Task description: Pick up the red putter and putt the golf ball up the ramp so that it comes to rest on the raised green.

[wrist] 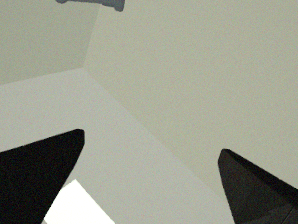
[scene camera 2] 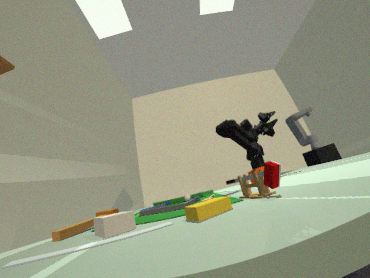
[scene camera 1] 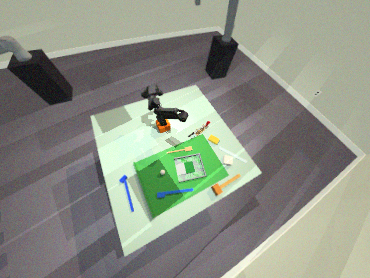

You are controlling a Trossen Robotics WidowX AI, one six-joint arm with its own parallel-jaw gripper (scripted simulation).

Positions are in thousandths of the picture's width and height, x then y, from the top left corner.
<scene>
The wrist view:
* my gripper: 512, 654
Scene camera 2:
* white block: 288, 815
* yellow block: 561, 754
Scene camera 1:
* green turf: 415, 656
</scene>
